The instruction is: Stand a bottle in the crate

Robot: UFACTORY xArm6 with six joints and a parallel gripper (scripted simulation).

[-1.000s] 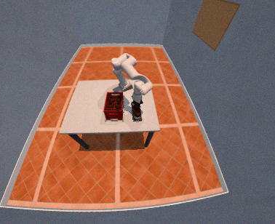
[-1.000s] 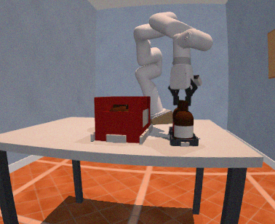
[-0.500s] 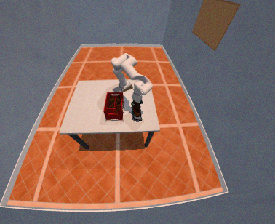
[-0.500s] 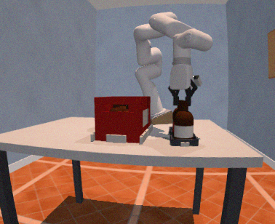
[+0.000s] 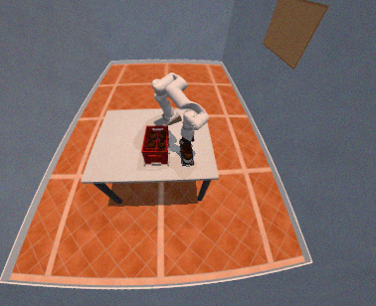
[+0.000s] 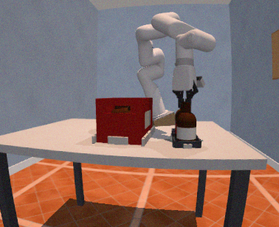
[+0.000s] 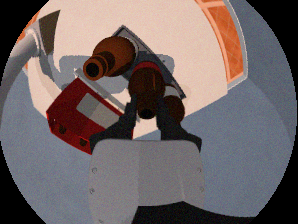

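Now: the brown bottle 7 cm below my hand. From my hand the other things lie so: red crate 24 cm to the right, 7 cm below, 7 cm behind; then tray 14 cm below.
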